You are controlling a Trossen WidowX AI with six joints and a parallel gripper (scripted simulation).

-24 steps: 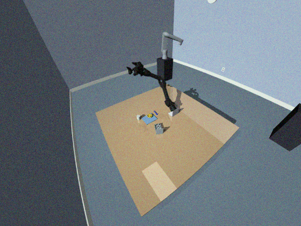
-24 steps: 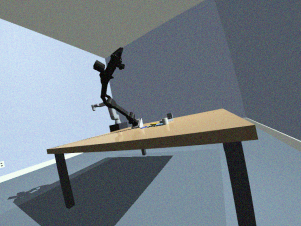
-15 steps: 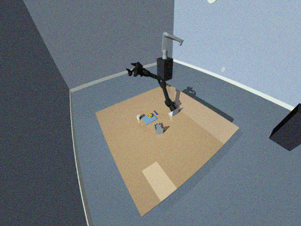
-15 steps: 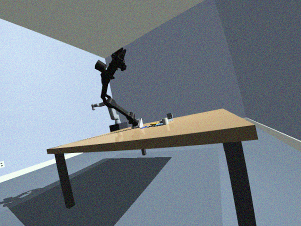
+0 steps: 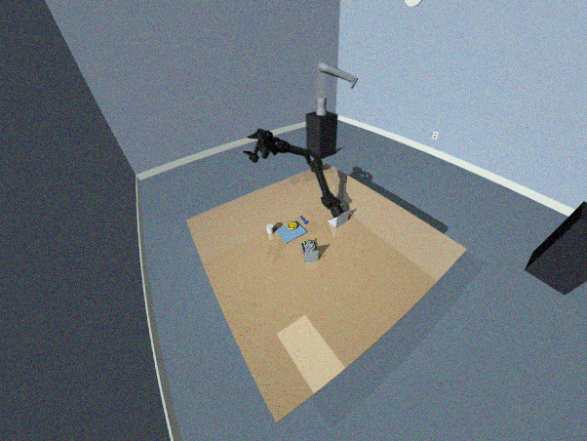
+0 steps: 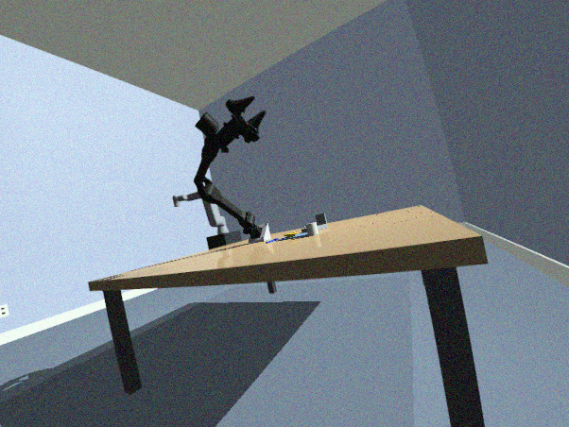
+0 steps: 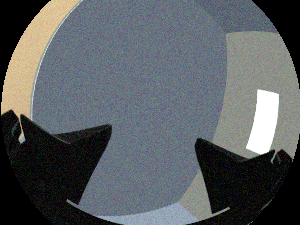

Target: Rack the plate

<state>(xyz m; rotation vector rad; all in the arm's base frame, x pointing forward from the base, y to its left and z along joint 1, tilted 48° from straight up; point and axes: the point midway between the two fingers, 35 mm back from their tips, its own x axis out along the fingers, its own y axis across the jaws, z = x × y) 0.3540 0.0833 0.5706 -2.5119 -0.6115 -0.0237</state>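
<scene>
The yellow plate is 490 mm below my gripper tip, 240 mm to the left of it and 110 mm behind it. From my gripper tip the other things lie so: white cup 480 mm below, 180 mm to the left, 20 mm ahead; then blue mat 500 mm below, 260 mm to the left, 80 mm behind; then blue stick 500 mm below, 230 mm to the left, 200 mm behind.
</scene>
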